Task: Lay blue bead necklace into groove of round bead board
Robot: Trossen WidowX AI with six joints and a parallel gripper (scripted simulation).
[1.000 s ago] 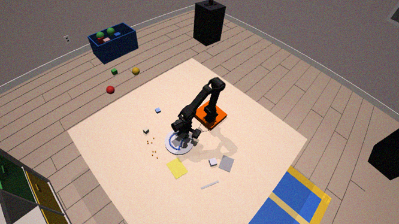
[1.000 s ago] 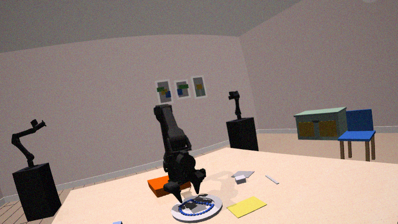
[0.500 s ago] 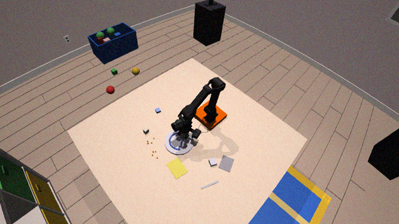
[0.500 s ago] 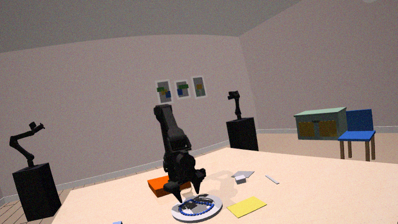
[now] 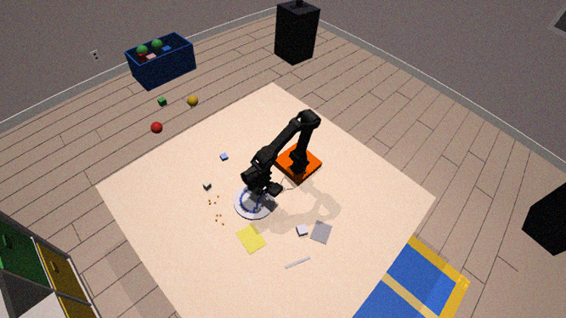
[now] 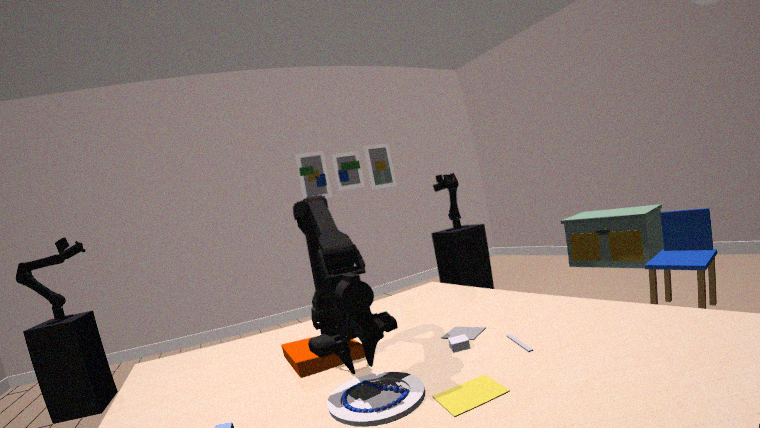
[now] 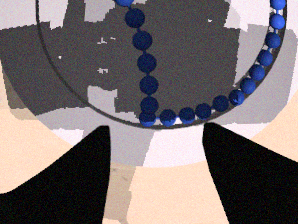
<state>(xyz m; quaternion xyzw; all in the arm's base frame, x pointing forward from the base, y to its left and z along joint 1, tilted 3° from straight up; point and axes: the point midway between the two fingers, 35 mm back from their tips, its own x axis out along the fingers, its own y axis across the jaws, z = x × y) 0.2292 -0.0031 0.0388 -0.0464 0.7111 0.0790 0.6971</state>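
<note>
The round bead board is 5 cm ahead of my gripper tip and 4 cm below it. Round my gripper tip: yellow sheet: 18 cm ahead, 14 cm to the left, 5 cm below; small grey block: 26 cm to the left, 4 cm below, 2 cm behind; pale cube: 21 cm to the right, 19 cm ahead, 3 cm below.
</note>
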